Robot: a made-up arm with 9 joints. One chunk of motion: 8 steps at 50 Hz.
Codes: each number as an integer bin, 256 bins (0 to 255) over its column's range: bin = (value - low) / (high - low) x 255, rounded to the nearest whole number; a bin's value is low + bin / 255 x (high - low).
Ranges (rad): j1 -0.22..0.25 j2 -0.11..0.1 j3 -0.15..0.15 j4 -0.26..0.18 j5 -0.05..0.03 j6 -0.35..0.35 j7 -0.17..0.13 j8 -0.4..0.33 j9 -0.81..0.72
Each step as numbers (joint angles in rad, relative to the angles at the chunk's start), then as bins.
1 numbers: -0.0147 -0.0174 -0.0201 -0.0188 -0.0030 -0.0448 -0.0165 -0.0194 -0.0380
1 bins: 111 112 110 140 150 111 130 133 129
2 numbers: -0.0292 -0.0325 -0.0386 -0.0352 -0.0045 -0.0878 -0.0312 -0.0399 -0.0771
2 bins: 104 94 95 130 145 96 118 126 122
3 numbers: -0.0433 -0.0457 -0.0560 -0.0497 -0.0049 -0.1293 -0.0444 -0.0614 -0.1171
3 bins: 96 78 80 122 144 80 107 118 115
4 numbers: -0.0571 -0.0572 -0.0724 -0.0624 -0.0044 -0.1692 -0.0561 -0.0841 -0.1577
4 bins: 88 64 66 115 145 66 97 110 109
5 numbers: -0.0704 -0.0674 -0.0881 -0.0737 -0.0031 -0.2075 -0.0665 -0.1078 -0.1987
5 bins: 81 52 53 108 149 52 88 102 102
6 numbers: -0.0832 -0.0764 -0.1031 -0.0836 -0.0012 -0.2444 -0.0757 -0.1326 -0.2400
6 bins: 74 41 40 102 156 38 80 93 95
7 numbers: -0.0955 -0.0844 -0.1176 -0.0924 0.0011 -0.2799 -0.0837 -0.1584 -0.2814
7 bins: 68 31 28 97 163 26 73 84 88
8 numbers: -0.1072 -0.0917 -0.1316 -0.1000 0.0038 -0.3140 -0.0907 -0.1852 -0.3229
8 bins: 61 22 16 93 171 13 67 75 81
